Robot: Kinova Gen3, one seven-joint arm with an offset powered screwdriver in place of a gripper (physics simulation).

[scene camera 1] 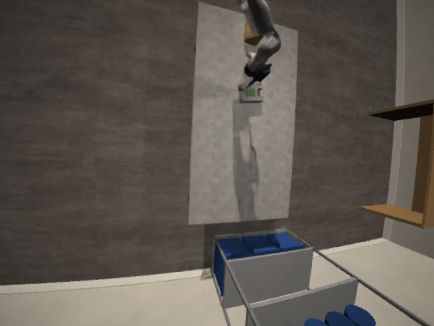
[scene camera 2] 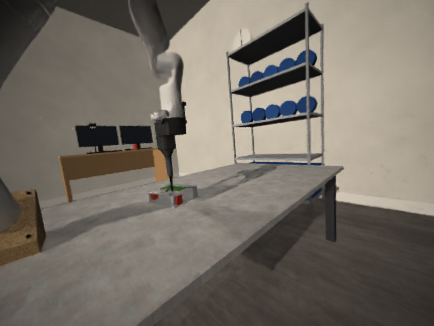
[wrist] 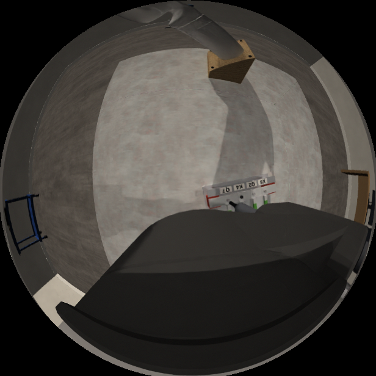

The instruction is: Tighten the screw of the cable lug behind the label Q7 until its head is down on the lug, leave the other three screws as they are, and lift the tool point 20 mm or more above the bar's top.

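Places are measured from the arm's base along level axes (x ahead, y left, z up), in millimetres.
Where they show: end effector, tool point: (scene camera 1: 246, 87) (scene camera 2: 172, 191).
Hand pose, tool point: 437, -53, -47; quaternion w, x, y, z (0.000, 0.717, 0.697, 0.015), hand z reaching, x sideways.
Each offset is from my tool point to the top centre of the thing, as dx, dy, dz. Level surfaces: height alone.
My screwdriver tool @(-1, -1, +64) (scene camera 1: 248, 86) (scene camera 2: 171, 189) (wrist: 231, 203) points down at the terminal block, its tip close over or on the place behind the label Q7 (wrist: 227, 190). Contact and the height of that screw's head cannot be told. The block @(+22, +48, +3) (scene camera 1: 251, 99) (scene camera 2: 165, 200) (wrist: 217, 199) is grey with red parts and green strips. Labels K4 (wrist: 240, 186), Q2 (wrist: 252, 184) and X8 (wrist: 263, 182) follow in a row beside Q7. A dark round spot (wrist: 241, 197) shows behind K4. The tool body hides part of the block in the wrist view. The tool has no fingers.
The block stands on a grey table @(dz -47) (scene camera 1: 215, 150) (scene camera 2: 210, 225) (wrist: 150, 125). The arm's wooden base block (scene camera 1: 251, 35) (scene camera 2: 31, 225) (wrist: 230, 70) is on the same table. A shelf rack (scene camera 2: 308, 125) with blue items and a wooden desk (scene camera 2: 110, 162) stand beyond.
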